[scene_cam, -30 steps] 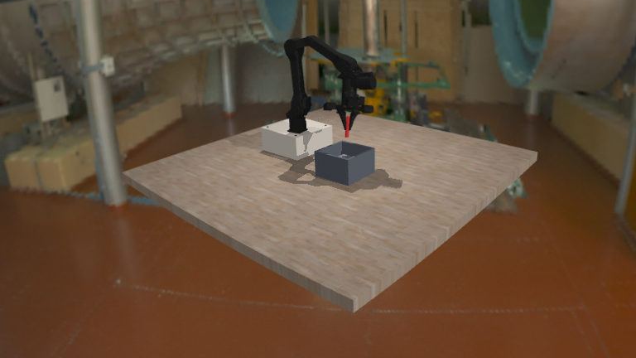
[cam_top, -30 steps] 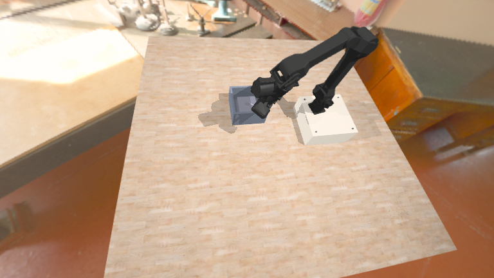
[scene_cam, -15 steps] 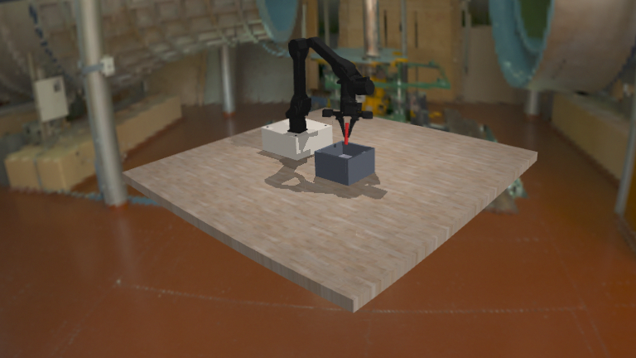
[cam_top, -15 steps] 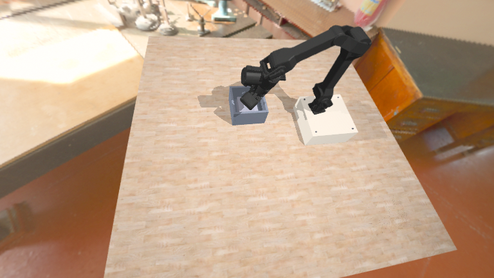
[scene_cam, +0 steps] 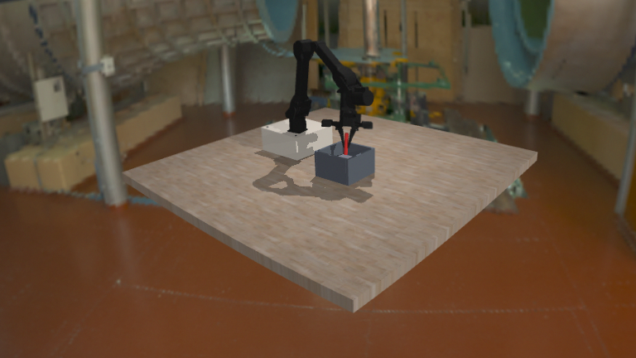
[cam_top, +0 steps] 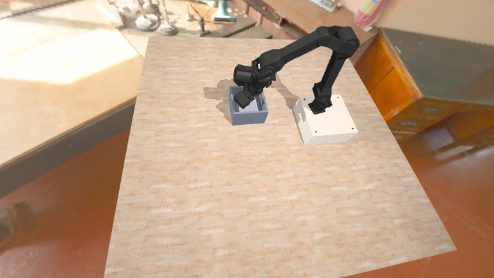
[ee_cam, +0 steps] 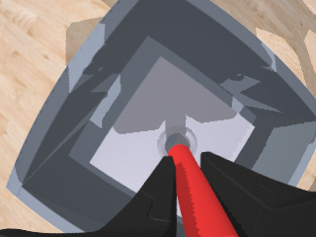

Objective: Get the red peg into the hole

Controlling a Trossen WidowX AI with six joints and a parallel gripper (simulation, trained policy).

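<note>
Now: gripper tip 1 cm to the right of the red peg and 1 cm below it. Also, from my gripper tip: light plate 6 cm below; grey box 8 cm below.
</note>
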